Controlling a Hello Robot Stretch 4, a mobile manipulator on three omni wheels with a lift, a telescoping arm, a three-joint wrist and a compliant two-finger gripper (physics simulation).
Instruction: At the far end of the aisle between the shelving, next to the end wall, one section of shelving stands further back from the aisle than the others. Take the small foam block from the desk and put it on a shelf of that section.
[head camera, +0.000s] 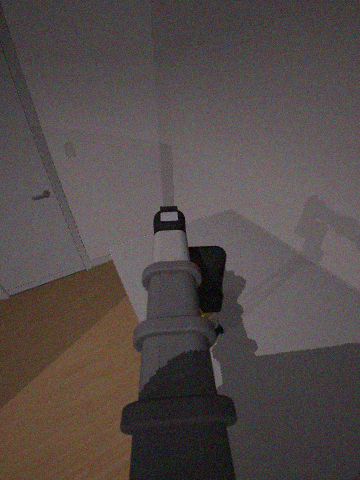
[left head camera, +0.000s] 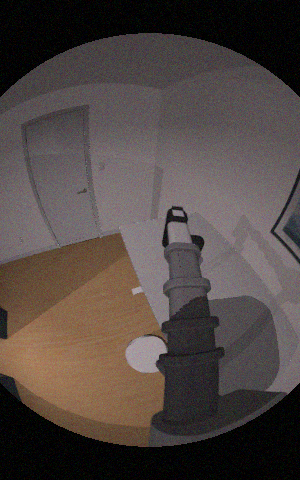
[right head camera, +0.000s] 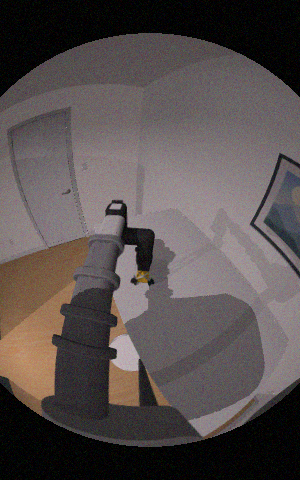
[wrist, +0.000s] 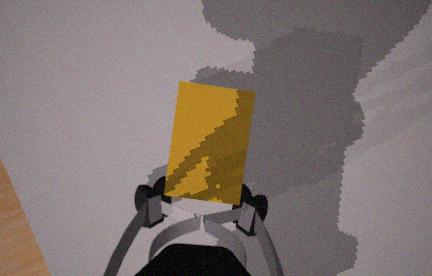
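Seen in the pictures: gripper, fingertip midpoint: (right head camera: 141, 283) (wrist: 202, 196); robot's base at its link origin: (left head camera: 146, 352) (right head camera: 130, 350).
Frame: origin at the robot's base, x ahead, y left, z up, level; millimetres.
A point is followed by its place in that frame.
The small foam block (wrist: 210, 140) @[y -90, x 452, z 968 mm] (right head camera: 143, 275) is yellow and lies on the light grey desk (wrist: 75, 100) @[y 37, x 477, z 922 mm] (right head camera: 185, 277) @[y -325, x 434, z 922 mm] (head camera: 300, 305) @[y -446, x 468, z 922 mm], partly in shadow. A yellow sliver of it shows beside the arm in the head camera view. My gripper (wrist: 202, 196) @[y -86, x 396, z 924 mm] (right head camera: 143, 281) @[y -86, x 396, z 924 mm] is shut on the block, with one dark fingertip against each side at its near end. I cannot tell whether the block is clear of the desk top. In the left head camera view the arm hides the block. The shelving and the aisle do not show.
Walls stand behind the desk and to its right, with a framed picture (right head camera: 282, 215) @[y -741, x 451, z 1392 mm] on the right one. A closed door (head camera: 37, 220) @[y 1151, x 1593, z 682 mm] (left head camera: 60, 185) @[y 1308, x 1516, z 1042 mm] is at the left. A white round object (left head camera: 146, 354) @[y 5, x -4, z 187 mm] (right head camera: 126, 353) @[y 25, x -17, z 187 mm] and a small white piece (left head camera: 137, 290) show near the desk's left edge.
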